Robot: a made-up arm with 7 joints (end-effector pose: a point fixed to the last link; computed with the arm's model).
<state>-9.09 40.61 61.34 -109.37 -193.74 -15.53 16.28</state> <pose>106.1 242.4 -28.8 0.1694 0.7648 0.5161 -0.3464</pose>
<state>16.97 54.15 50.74 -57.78 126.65 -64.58 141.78</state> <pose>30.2 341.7 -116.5 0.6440 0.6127 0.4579 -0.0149</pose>
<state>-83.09 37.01 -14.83 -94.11 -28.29 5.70 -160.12</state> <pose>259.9 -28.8 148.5 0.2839 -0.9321 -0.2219 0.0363</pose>
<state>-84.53 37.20 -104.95 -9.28 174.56 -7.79 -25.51</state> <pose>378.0 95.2 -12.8 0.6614 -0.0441 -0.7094 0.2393</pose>
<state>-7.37 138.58 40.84 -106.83 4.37 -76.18 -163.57</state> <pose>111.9 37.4 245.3 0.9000 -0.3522 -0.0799 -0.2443</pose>
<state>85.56 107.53 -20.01 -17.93 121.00 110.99 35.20</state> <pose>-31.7 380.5 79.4 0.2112 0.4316 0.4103 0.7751</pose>
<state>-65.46 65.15 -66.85 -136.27 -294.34 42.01 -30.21</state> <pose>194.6 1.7 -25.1 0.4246 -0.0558 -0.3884 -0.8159</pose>
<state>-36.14 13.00 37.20 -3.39 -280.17 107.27 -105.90</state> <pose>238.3 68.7 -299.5 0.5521 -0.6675 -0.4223 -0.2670</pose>
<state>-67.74 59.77 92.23 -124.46 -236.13 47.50 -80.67</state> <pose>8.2 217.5 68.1 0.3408 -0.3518 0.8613 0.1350</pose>
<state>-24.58 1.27 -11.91 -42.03 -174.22 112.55 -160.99</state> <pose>243.3 -43.1 -286.7 0.0280 -0.3018 -0.9528 -0.0186</pose>
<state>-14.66 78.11 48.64 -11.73 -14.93 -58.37 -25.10</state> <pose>70.6 381.8 -39.6 0.3823 0.7576 -0.4913 -0.1960</pose>
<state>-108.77 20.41 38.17 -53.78 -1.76 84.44 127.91</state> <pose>283.5 11.6 232.8 0.3241 -0.6164 -0.1223 0.7071</pose>
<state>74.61 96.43 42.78 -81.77 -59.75 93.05 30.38</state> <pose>88.8 312.7 -6.3 0.1547 0.9809 0.0172 -0.1166</pose>
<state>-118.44 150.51 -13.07 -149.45 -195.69 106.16 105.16</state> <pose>-96.4 60.6 111.7 0.8379 -0.0923 -0.3238 0.4295</pose>
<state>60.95 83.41 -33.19 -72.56 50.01 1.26 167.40</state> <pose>-119.0 286.9 -140.8 0.2457 0.1267 -0.1657 0.9466</pose>
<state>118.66 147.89 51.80 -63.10 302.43 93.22 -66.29</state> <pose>210.6 241.3 -153.8 0.3127 -0.6709 -0.5599 0.3723</pose>
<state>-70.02 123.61 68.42 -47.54 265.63 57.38 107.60</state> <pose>-171.6 254.4 213.1 0.5405 -0.3299 0.5156 -0.5773</pose>
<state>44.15 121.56 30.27 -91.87 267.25 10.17 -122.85</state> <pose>212.5 209.6 64.7 0.7423 -0.1949 -0.6288 0.1250</pose>
